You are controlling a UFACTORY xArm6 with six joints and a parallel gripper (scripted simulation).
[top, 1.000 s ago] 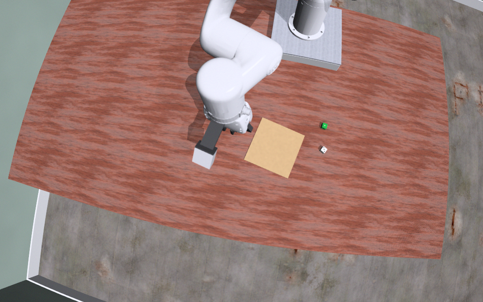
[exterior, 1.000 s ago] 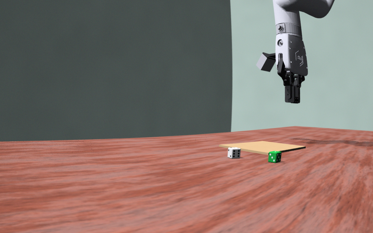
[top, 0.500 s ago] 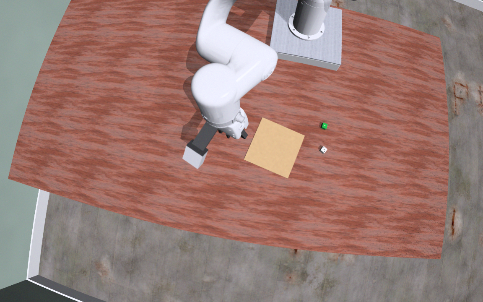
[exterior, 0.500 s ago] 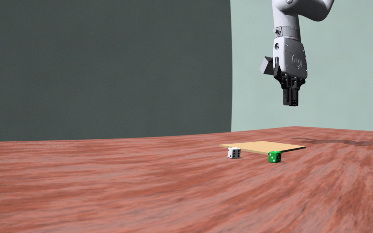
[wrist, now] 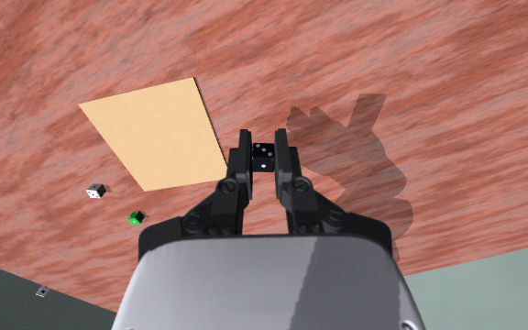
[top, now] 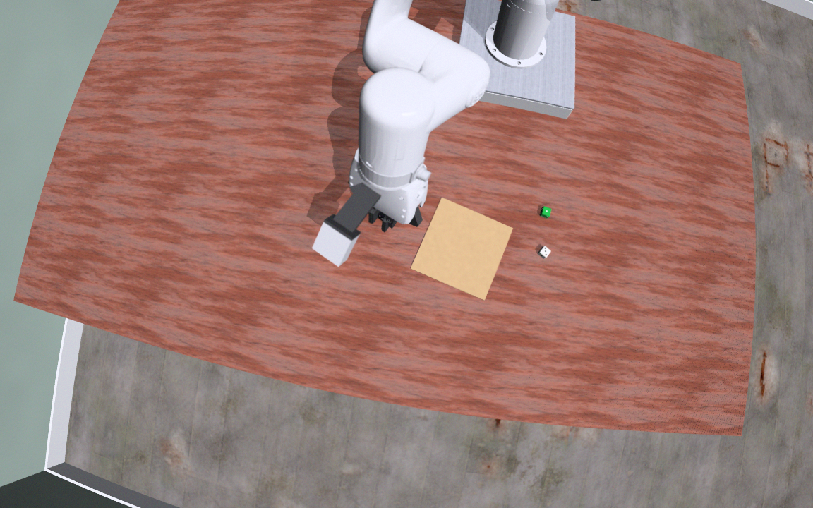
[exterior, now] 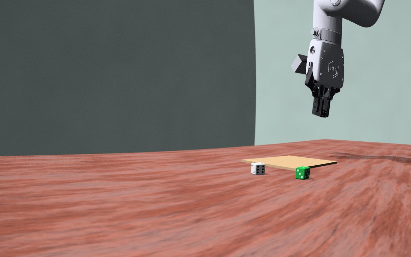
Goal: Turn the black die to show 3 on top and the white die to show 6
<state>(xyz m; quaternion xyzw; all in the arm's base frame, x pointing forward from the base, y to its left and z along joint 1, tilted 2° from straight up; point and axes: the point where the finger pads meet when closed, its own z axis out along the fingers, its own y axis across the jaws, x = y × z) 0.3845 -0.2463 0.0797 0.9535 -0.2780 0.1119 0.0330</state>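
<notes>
Right now my hand is 1 cm above the black die. The rest, counted from my hand: green die (29 cm to the left, 11 cm below, 4 cm behind); white die (28 cm to the left, 11 cm below, 3 cm ahead); tan mat (13 cm to the left, 11 cm below, 3 cm ahead).
</notes>
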